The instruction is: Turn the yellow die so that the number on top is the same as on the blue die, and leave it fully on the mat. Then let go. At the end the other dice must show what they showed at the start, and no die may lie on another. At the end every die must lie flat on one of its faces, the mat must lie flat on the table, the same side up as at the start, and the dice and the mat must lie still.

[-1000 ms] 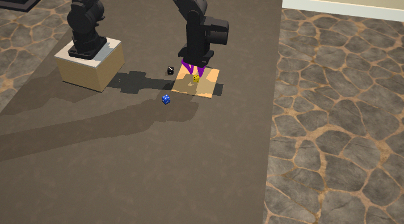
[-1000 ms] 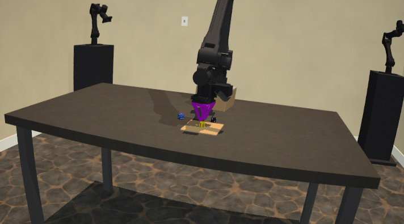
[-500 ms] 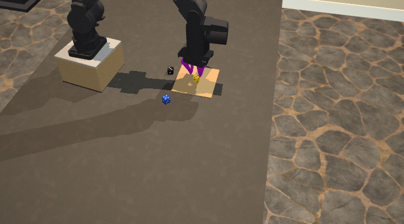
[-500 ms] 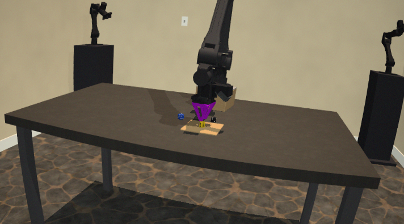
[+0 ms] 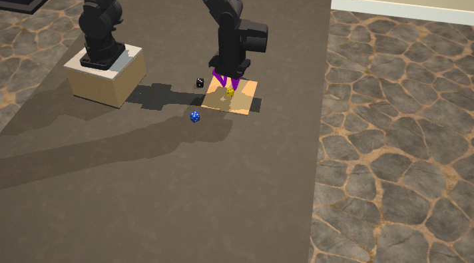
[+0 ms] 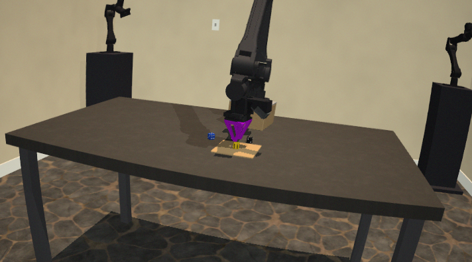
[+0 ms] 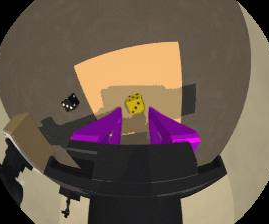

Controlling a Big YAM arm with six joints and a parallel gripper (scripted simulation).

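Now: the yellow die 3 cm below my hand. Also, from my hand: orange mat: 4 cm below; blue die: 7 cm behind, 12 cm to the right, 3 cm below; black die: 10 cm behind, 2 cm to the left, 3 cm below.
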